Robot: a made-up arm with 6 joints.
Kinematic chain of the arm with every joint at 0, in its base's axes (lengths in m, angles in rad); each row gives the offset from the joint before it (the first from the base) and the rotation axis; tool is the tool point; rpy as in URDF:
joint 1: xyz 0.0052 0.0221 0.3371 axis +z
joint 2: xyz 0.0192 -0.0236 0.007 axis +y
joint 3: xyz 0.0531 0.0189 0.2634 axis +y
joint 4: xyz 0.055 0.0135 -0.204 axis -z
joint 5: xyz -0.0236 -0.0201 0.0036 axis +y
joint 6: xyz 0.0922 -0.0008 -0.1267 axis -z
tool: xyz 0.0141 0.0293 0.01 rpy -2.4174 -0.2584 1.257
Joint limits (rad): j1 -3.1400..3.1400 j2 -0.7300..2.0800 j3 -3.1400..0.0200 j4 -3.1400..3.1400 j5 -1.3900..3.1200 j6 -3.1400..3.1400
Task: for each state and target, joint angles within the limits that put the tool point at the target. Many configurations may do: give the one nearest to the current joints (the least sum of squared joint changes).
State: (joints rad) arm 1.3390 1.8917 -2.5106 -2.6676 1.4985 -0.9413
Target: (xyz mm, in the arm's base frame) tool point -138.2 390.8 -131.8
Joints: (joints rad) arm 2.0312 2.0800 -2.1118 -2.8148 1.2919 -0.9404
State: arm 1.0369 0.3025 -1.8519 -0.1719 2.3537 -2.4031
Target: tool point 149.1 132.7 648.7
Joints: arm 0.9875 -0.2288 -2.0434 -0.2549 2.4850 -2.3930
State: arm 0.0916 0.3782 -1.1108 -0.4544 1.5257 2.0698
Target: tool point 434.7 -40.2 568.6
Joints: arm 0.0711 0.0651 -1.5595 -0.6028 1.3306 2.0624
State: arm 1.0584 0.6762 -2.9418 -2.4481 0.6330 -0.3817
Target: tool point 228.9 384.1 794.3
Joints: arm 0.9909 0.7012 -3.1400 -2.4537 0.3791 -0.4782
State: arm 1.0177 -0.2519 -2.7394 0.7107 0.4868 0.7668
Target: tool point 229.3 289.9 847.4
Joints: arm 0.8956 -0.0241 -2.0908 0.7513 0.5931 0.7852
